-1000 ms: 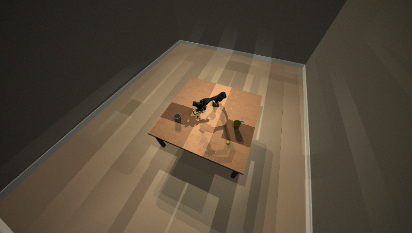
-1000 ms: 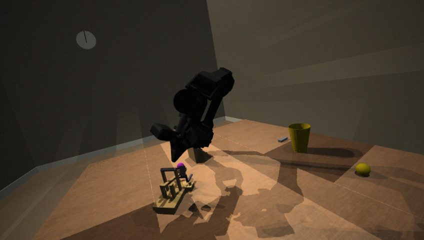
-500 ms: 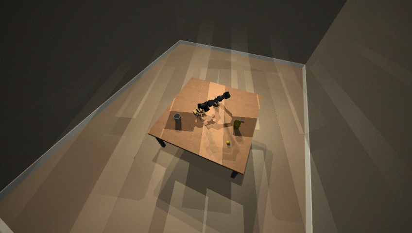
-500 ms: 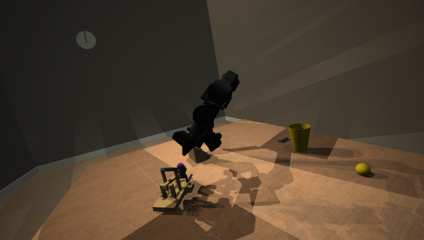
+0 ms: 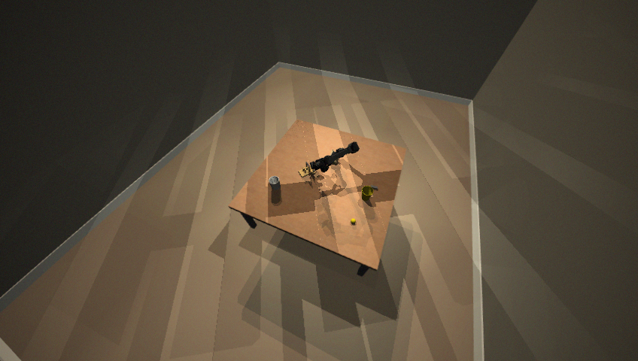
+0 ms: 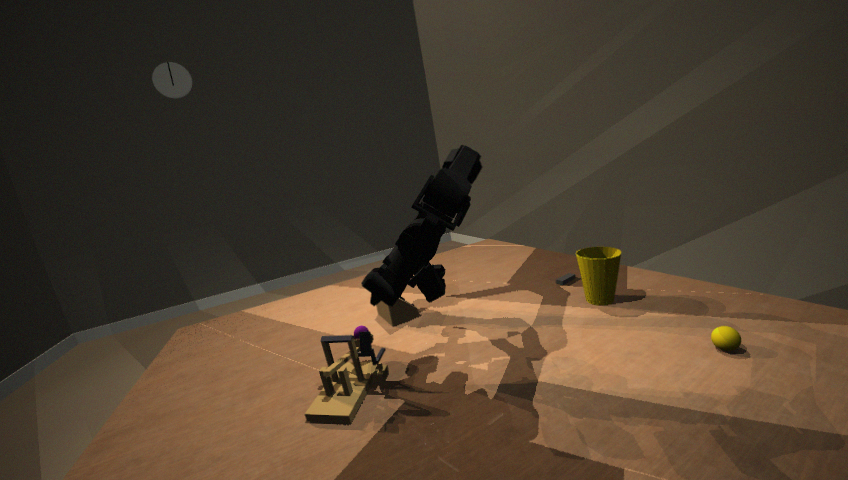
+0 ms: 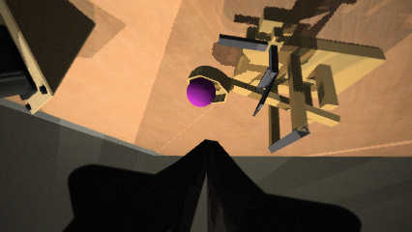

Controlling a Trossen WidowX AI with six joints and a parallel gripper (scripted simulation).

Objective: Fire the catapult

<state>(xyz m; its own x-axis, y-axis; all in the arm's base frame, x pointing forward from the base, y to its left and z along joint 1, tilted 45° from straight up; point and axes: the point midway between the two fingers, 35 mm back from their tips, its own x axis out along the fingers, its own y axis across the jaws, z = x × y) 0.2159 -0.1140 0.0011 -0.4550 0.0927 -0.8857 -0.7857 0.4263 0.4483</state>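
Right now the purple ball is 4 cm behind my gripper tip, 3 cm to the right of it and 7 cm below it. Also, from my gripper tip: yellow cup 13 cm ahead, 50 cm to the left, 10 cm below; wooden catapult 2 cm ahead, 5 cm to the right, 8 cm below; white mug 30 cm ahead, 29 cm to the right, 10 cm below.
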